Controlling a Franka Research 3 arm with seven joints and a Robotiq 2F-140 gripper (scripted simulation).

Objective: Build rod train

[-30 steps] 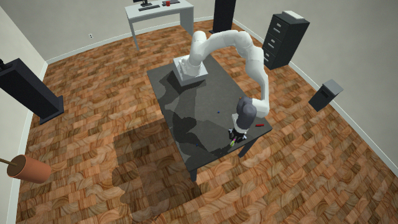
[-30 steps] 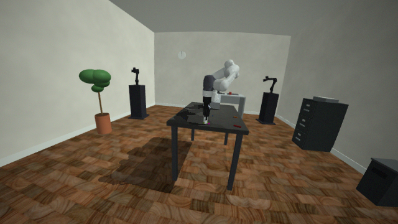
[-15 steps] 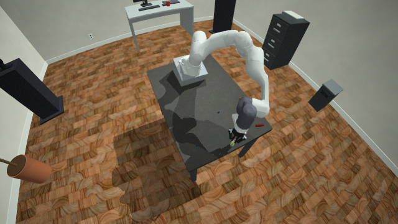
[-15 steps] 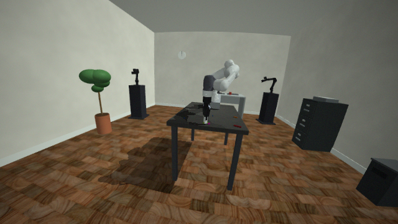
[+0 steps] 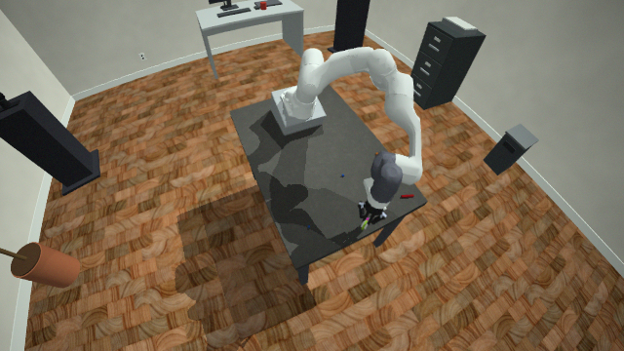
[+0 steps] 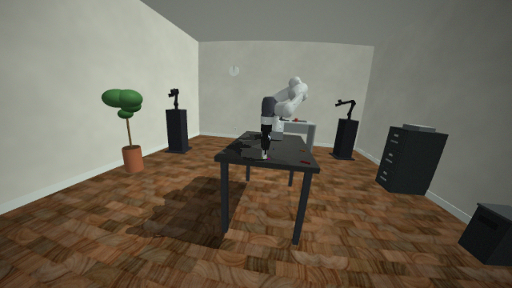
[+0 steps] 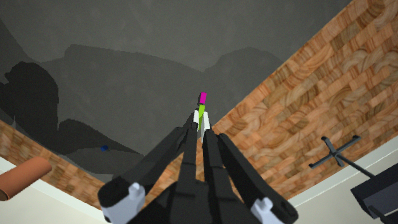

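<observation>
Now: the lime rod 3 cm below my hand. From my hand the other things lie so: magenta rod 2 cm behind, 4 cm to the left, 4 cm below; orange rod 28 cm behind, 37 cm to the left, 4 cm below; red rod 1 cm ahead, 30 cm to the left, 4 cm below.
</observation>
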